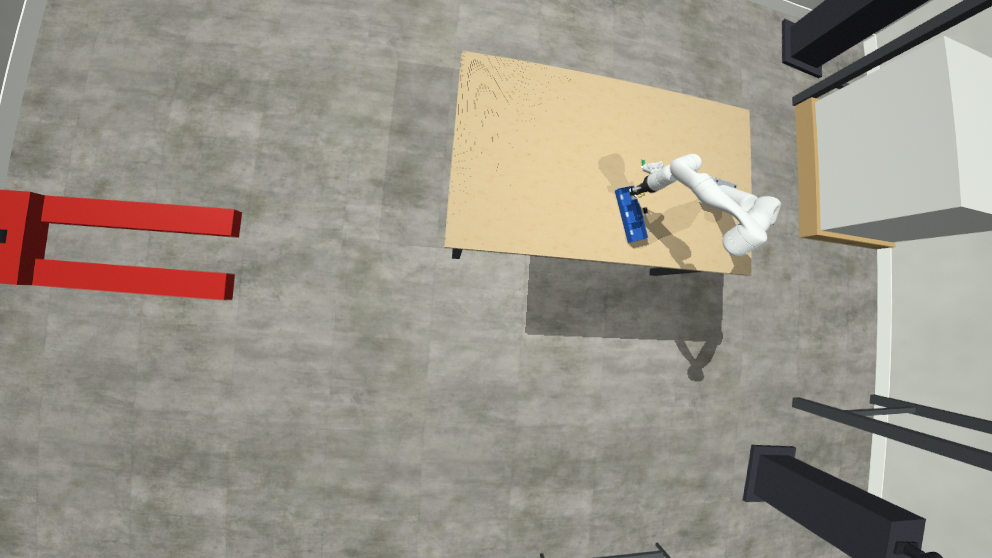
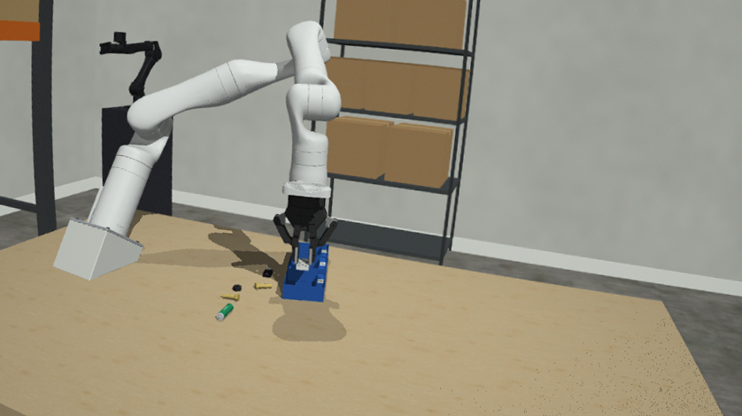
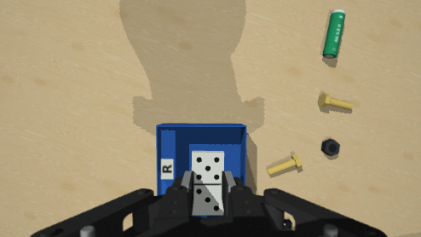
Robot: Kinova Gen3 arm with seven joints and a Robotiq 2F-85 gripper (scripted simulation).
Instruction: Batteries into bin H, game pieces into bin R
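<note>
The green battery lies 180 mm to the right of my hand, 80 mm below it and 70 mm behind it. Round my hand: white domino (20 mm below); black piece (110 mm behind, 80 mm below, 50 mm to the left); blue three-part bin (80 mm to the left, 60 mm below, 30 mm behind).
</note>
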